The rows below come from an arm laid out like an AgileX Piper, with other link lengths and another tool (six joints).
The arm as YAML. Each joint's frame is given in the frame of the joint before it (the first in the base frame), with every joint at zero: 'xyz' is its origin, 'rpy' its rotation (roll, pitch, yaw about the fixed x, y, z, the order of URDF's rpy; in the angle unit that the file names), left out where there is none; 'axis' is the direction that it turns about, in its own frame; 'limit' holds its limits. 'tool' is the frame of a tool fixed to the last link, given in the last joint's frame.
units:
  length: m
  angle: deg
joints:
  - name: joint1
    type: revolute
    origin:
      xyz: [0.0, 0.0, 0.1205]
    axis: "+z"
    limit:
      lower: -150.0
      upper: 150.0
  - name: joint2
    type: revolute
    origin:
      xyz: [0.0, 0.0, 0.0]
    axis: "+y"
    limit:
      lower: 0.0
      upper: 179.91
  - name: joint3
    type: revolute
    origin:
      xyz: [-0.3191, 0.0, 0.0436]
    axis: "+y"
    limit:
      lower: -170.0
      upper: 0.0
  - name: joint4
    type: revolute
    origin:
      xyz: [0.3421, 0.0, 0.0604]
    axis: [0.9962, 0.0, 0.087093]
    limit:
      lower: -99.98
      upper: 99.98
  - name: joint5
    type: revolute
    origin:
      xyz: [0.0, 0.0, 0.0]
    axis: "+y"
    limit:
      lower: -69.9
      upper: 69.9
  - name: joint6
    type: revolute
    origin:
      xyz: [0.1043, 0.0, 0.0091]
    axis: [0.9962, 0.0, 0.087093]
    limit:
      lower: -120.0
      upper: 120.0
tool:
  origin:
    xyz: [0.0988, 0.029, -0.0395]
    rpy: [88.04, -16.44, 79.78]
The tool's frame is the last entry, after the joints.
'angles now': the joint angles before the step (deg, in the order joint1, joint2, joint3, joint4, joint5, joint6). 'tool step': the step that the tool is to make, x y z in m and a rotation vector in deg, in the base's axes. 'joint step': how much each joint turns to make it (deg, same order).
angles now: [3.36, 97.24, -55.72, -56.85, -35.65, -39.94]
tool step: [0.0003, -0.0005, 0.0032, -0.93, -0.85, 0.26]
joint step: [0.00, -0.24, 0.00, -0.01, 0.00, -1.14]
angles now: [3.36, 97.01, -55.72, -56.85, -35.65, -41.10]
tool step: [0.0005, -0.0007, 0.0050, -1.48, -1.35, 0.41]
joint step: [0.00, -0.36, 0.00, 0.00, 0.00, -1.84]
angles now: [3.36, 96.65, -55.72, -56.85, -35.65, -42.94]
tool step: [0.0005, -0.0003, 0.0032, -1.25, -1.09, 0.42]
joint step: [0.00, -0.17, 0.01, 0.00, -0.11, -1.61]
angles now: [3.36, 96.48, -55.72, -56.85, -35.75, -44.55]
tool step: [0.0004, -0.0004, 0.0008, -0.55, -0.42, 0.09]
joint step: [0.00, -0.01, 0.00, 0.12, 0.01, -0.79]
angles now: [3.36, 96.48, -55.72, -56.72, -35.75, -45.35]
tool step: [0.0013, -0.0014, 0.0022, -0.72, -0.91, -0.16]
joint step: [0.00, -0.01, -0.01, 0.90, 0.01, -1.77]
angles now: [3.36, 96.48, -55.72, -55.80, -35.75, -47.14]
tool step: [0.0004, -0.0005, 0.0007, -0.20, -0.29, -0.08]
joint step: [0.00, 0.00, 0.01, 0.35, 0.00, -0.58]
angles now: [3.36, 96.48, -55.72, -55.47, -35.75, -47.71]
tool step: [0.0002, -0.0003, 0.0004, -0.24, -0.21, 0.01]
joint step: [-0.01, 0.00, 0.01, 0.12, 0.00, -0.41]
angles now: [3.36, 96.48, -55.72, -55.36, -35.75, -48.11]
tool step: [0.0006, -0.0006, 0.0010, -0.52, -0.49, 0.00]
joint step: [0.00, 0.01, 0.00, 0.34, 0.00, -0.97]
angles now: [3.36, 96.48, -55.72, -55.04, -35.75, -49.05]
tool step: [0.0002, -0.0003, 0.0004, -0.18, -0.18, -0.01]
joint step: [-0.01, 0.00, 0.00, 0.13, 0.00, -0.35]
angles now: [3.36, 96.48, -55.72, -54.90, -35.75, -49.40]
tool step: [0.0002, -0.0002, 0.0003, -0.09, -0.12, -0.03]
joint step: [0.00, 0.00, -0.01, 0.13, 0.00, -0.24]
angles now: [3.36, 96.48, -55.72, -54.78, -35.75, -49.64]
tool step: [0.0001, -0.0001, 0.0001, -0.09, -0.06, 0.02]
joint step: [-0.01, 0.01, -0.01, -0.01, -0.01, -0.10]
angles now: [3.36, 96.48, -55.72, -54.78, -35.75, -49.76]
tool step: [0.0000, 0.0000, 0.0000, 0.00, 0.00, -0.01]
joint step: [0.01, 0.00, 0.00, 0.02, 0.01, -0.01]
